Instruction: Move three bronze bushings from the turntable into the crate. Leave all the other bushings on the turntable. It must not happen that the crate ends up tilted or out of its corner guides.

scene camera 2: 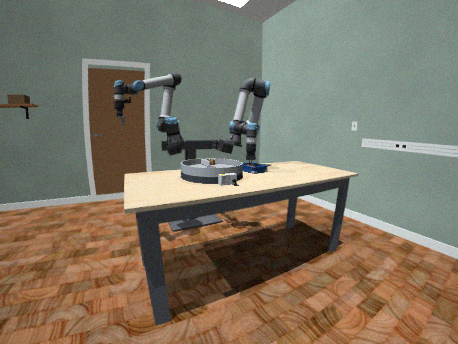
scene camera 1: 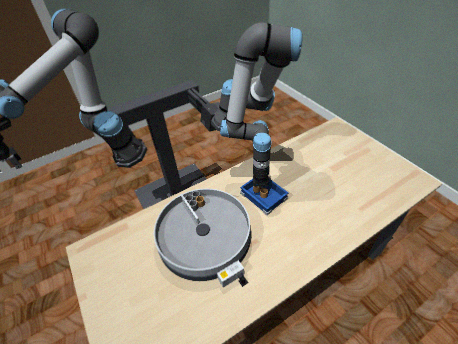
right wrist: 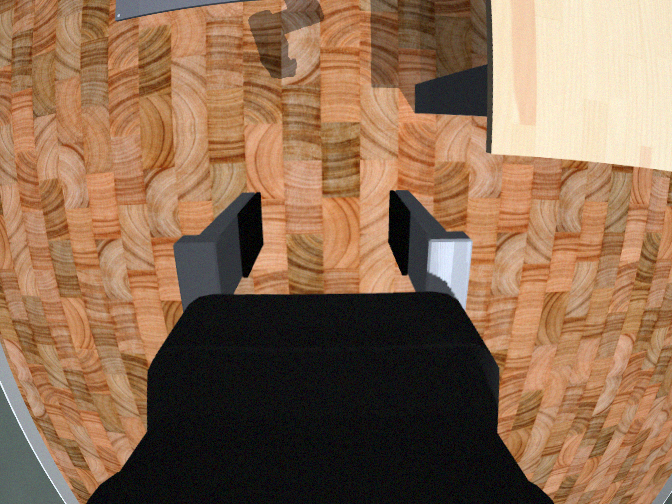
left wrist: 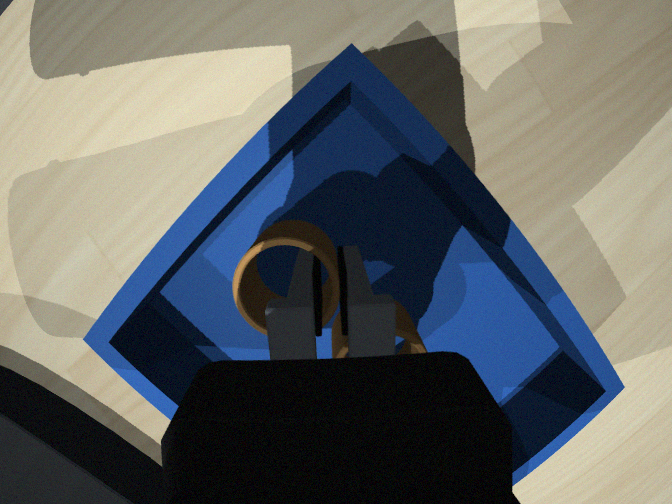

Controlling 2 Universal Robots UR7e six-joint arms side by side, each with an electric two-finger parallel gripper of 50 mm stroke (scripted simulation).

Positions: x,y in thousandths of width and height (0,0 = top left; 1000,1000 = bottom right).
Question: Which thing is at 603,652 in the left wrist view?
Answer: A bronze bushing.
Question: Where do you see a blue crate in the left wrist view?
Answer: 520,305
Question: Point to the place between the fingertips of my right gripper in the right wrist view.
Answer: At 484,432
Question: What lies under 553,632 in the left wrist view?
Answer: My left gripper.
